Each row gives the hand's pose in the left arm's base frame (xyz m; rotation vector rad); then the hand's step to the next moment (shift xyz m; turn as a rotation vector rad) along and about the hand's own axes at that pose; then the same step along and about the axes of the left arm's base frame.
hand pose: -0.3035 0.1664 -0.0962 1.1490 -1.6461 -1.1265
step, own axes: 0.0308 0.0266 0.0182 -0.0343 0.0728 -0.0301
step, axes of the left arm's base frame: -0.0310 -0.0208 0.0244 0.0201 0.0400 0.0733
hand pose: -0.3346 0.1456 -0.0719 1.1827 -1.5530 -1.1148
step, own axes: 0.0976 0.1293 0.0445 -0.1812 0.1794 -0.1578
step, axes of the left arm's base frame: -0.0865 -0.0695 0.1261 0.1472 0.1808 0.1886
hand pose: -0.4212 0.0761 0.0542 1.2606 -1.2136 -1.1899
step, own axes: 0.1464 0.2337 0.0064 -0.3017 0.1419 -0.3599
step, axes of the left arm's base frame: -0.0123 -0.1509 0.2305 0.3480 0.3059 0.1612
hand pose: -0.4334 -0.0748 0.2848 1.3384 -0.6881 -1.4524
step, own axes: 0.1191 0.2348 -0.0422 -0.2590 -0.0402 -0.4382
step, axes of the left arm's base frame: 0.1213 -0.1791 0.1559 0.3751 0.3445 -0.0361
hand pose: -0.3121 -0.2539 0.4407 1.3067 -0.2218 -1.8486
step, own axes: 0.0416 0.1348 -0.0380 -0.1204 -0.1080 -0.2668
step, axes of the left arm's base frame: 0.0988 -0.1031 0.0310 0.1805 0.2359 -0.0954
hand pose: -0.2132 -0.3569 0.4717 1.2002 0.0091 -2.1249
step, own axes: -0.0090 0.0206 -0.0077 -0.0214 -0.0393 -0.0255
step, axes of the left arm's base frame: 0.0205 -0.0082 0.0088 0.0042 0.0502 -0.0106
